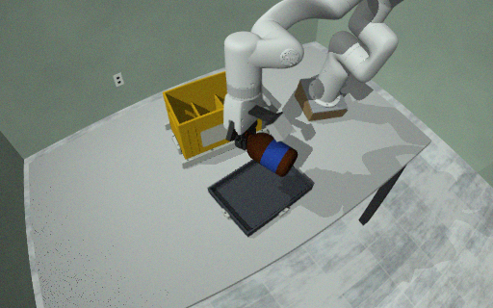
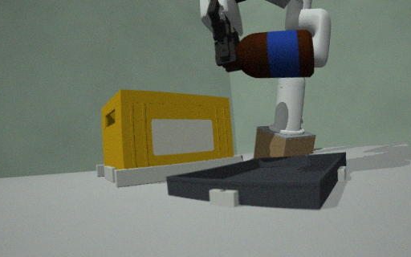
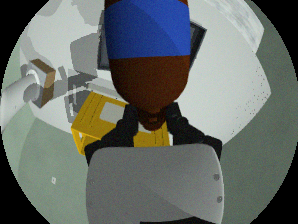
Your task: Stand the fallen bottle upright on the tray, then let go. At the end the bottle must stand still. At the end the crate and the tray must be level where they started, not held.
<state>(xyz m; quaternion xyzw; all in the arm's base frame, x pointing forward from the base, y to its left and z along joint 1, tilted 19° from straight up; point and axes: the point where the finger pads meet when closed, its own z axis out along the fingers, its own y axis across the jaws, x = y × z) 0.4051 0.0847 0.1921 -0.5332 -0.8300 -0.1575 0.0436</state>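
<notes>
Now: the brown bottle 50 mm to the left of my hand, 20 mm behind it and 10 mm below it. Also, from my hand: dark grey tray 190 mm below, 50 mm to the left, 20 mm behind; then yellow crate 240 mm to the right, 120 mm below, 10 mm behind.
</notes>
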